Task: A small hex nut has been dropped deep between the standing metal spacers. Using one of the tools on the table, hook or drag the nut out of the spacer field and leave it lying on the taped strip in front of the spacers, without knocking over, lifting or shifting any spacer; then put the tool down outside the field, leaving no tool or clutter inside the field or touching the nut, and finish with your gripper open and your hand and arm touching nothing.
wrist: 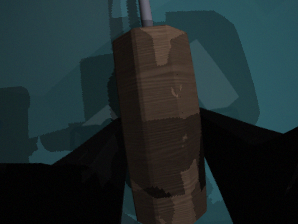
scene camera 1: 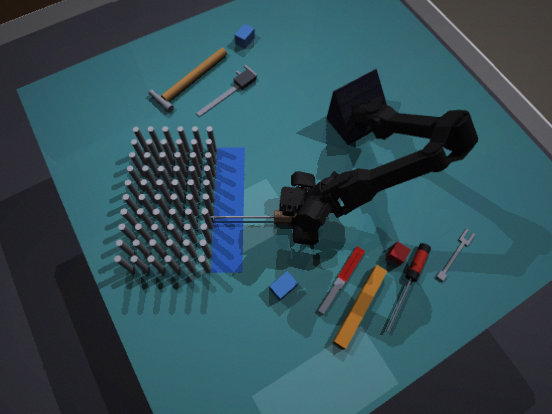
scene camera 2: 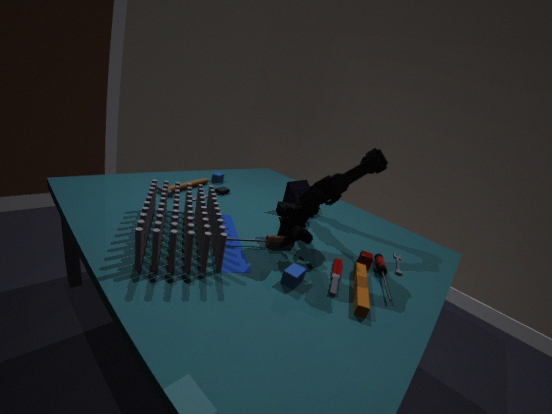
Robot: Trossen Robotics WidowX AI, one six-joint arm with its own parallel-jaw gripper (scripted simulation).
Path:
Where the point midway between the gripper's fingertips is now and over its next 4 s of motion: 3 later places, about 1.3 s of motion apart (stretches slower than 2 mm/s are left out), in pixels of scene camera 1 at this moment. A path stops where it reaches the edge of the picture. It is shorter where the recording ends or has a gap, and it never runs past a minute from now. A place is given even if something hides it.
My gripper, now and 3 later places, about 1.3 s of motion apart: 289, 218; 295, 216; 309, 206; 262, 136

